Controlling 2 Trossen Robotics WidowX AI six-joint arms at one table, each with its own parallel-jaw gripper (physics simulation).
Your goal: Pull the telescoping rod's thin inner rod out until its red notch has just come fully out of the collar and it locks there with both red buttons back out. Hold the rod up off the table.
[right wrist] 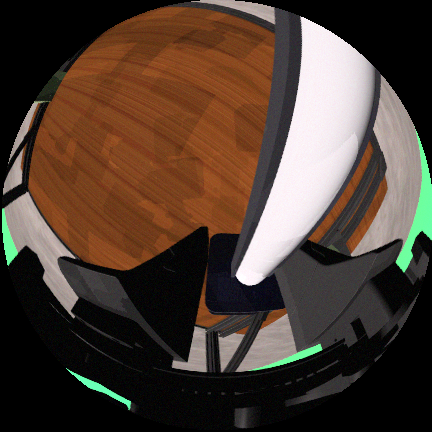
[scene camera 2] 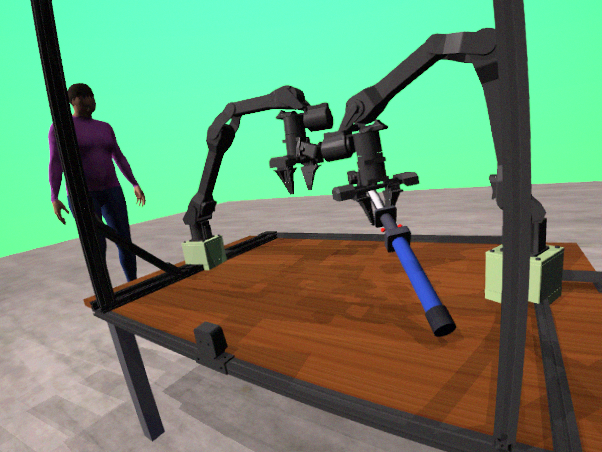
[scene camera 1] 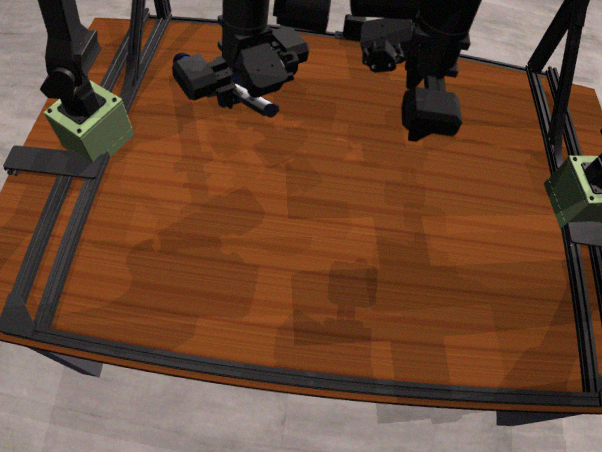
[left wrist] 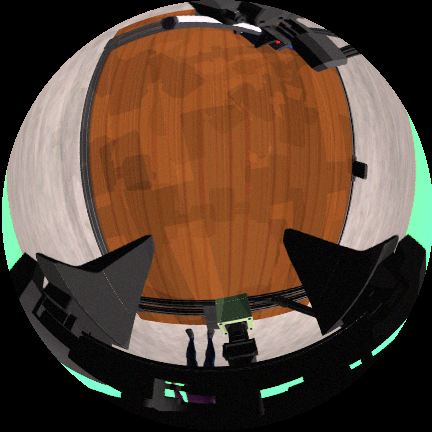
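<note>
The rod is held up off the table, slanted, with its blue tube and black end cap pointing down in scene camera 2. My right gripper is shut on the dark collar. Red buttons show on both sides of the collar in scene camera 2; one red button shows in the left wrist view. The white inner rod sticks out past the collar. I see no red notch; fingers hide part of the rod. My left gripper is open and empty, apart from the rod.
The wooden table lies below both grippers. Dark frame rails run along its edges, and a dark upright post stands in front of the right arm's green base. A person stands beyond the table's left side in scene camera 2.
</note>
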